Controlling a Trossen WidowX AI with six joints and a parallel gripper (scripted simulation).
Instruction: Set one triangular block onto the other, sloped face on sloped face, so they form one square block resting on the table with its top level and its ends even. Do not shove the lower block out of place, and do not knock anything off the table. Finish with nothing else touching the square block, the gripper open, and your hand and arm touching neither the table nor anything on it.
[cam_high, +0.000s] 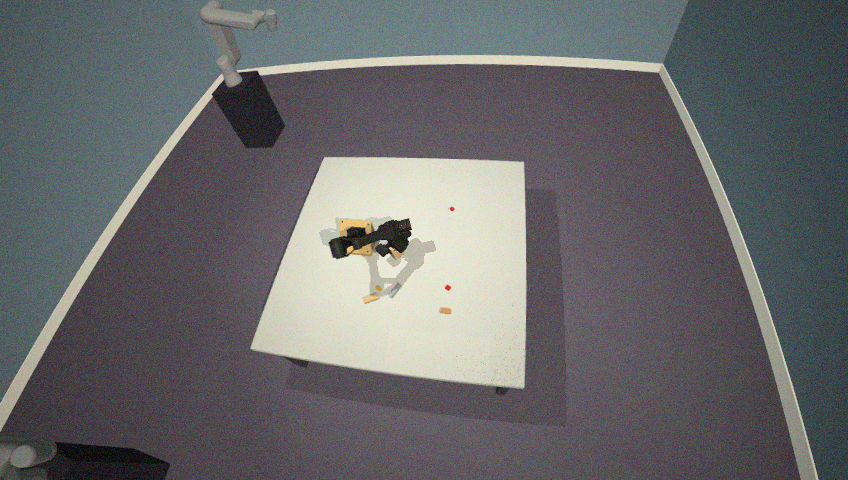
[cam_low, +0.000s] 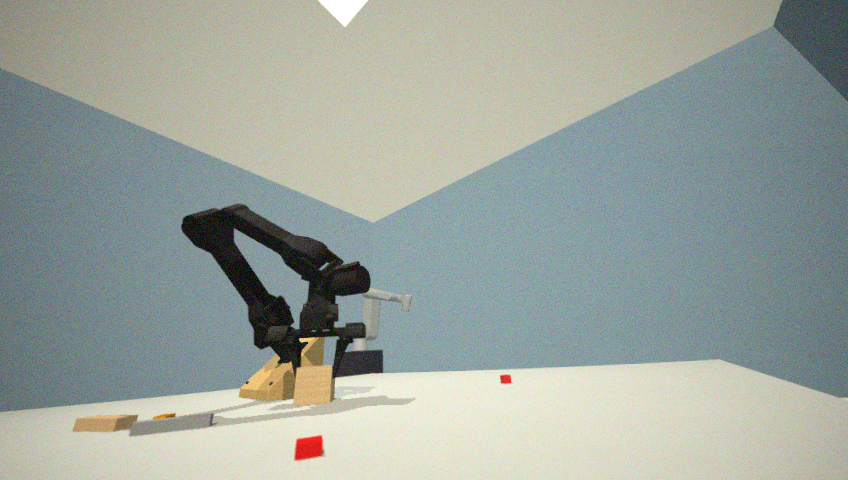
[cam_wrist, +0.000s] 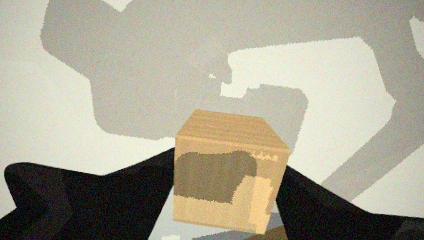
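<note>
Now: the light wooden triangular block 1 cm ahead of my gripper tip and 1 cm above it. The rest, counted from my gripper tip: grey bar: 3 cm ahead, 21 cm to the right, 3 cm below; small orange piece: 5 cm behind, 21 cm to the right, 3 cm below; tan block: 8 cm behind, 27 cm to the right, 3 cm below.
</note>
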